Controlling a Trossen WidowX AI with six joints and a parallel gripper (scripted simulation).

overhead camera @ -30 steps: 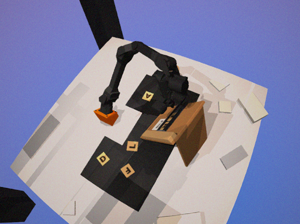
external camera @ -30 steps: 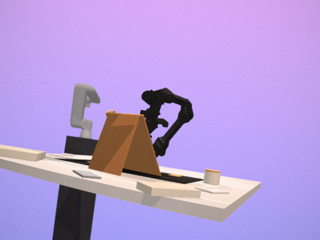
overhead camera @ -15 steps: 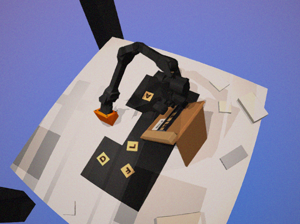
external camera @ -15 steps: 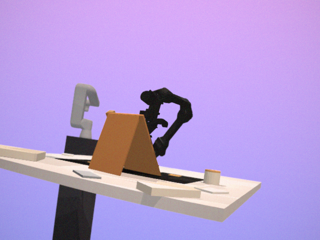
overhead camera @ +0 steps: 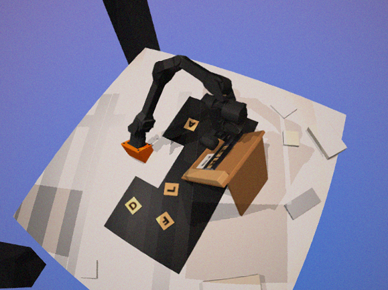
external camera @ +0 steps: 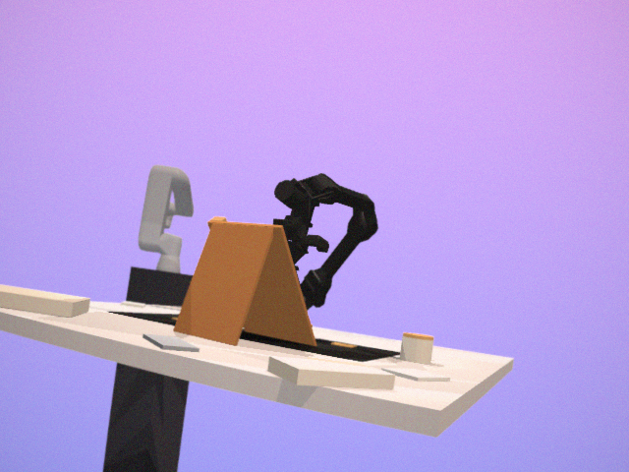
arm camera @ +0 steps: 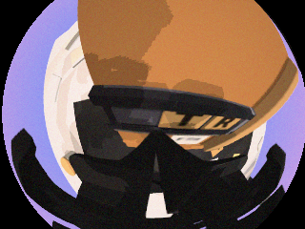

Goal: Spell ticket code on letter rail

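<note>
The white ticket lies 5 cm behind my gripper tip, 7 cm to the right of it and 9 cm below it. From my gripper tip the other things lie so: grey slab: 39 cm ahead, 2 cm to the right, 17 cm below.
</note>
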